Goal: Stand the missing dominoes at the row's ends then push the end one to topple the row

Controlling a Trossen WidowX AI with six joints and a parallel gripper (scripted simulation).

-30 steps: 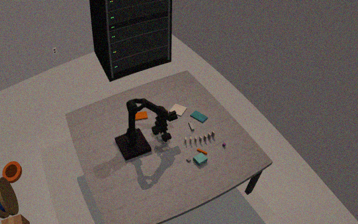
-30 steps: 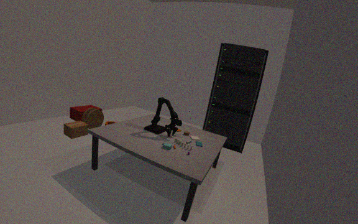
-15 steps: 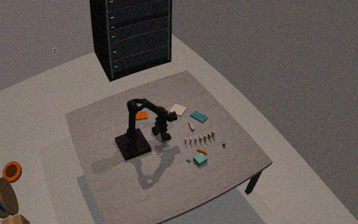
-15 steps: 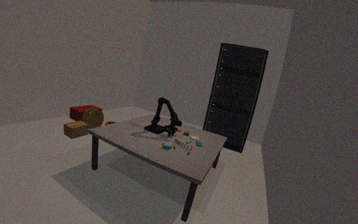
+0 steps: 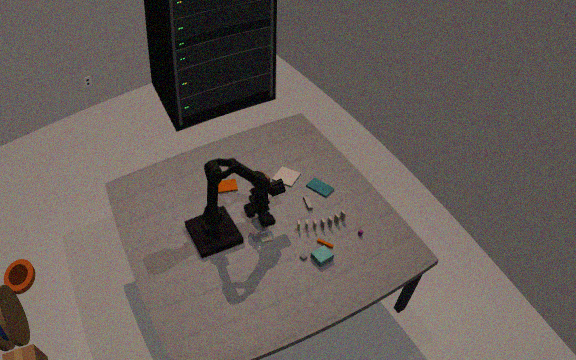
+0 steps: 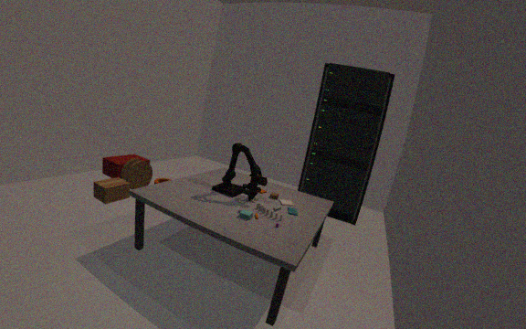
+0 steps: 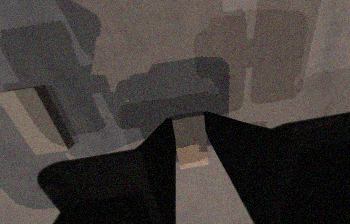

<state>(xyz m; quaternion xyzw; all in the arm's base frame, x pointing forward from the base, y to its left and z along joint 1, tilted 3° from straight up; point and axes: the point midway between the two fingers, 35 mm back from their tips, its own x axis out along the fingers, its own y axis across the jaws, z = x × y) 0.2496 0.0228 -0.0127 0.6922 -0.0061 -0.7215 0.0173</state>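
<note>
The grey piece is 10 cm ahead of my gripper tip, 26 cm to the right of it and 1 cm above it. Also, from my gripper tip: orange bar: 21 cm ahead, 22 cm to the right, 1 cm above; orange tile: 11 cm behind, 28 cm to the left; brown block: 8 cm ahead, 25 cm to the left, 2 cm above.
</note>
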